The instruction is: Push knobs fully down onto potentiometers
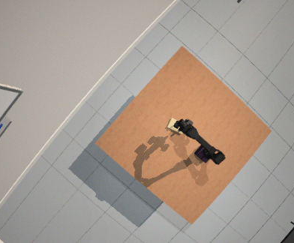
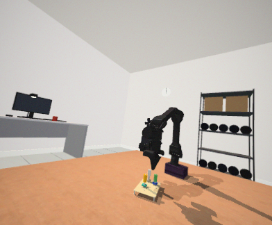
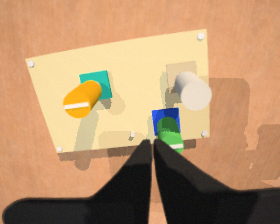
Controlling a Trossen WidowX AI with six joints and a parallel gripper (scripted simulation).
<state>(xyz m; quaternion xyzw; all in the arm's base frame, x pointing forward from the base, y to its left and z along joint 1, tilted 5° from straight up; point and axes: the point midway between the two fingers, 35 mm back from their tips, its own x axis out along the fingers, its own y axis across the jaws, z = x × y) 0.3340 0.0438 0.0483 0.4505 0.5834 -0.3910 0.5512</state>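
Now: the green knob 2 cm behind my gripper tip, 1 cm to the left of it and 4 cm below it.
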